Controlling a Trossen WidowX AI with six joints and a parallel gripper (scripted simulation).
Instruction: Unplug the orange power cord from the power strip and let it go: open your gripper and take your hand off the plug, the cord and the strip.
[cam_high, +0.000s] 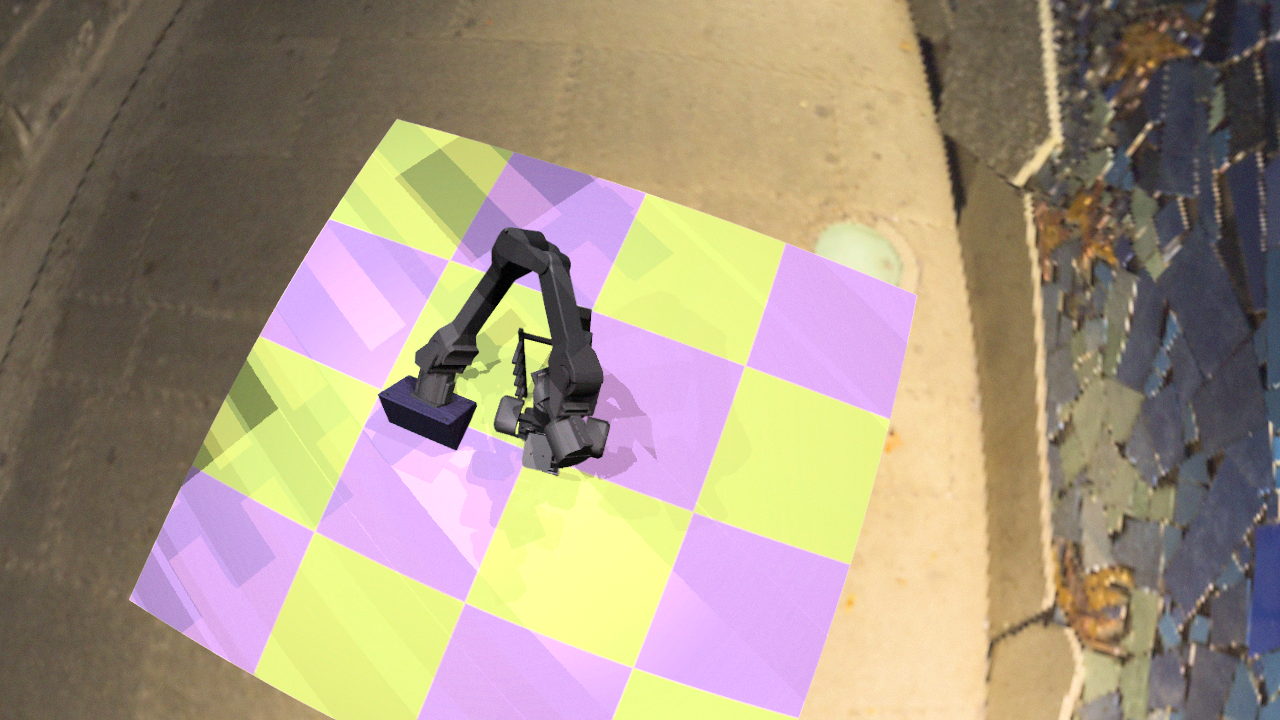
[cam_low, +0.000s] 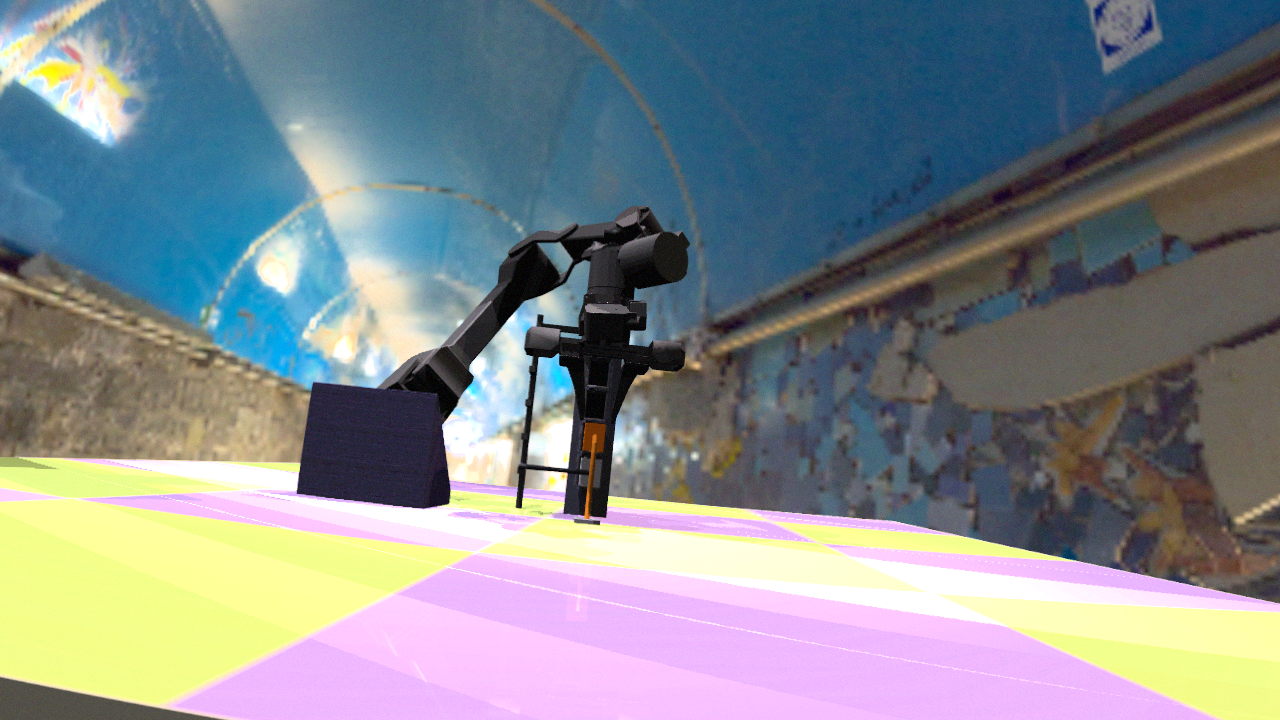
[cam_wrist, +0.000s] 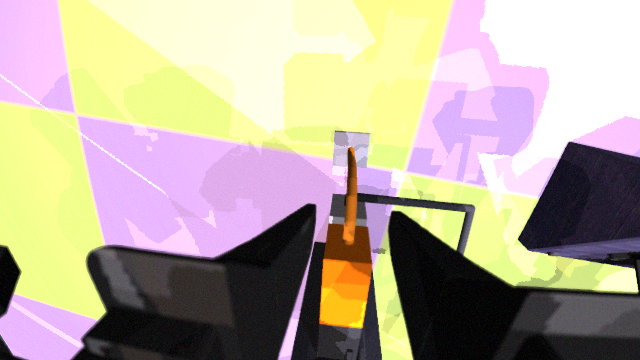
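My gripper tip is 7 cm to the right of the orange plug, 2 cm past it and 1 cm above it.
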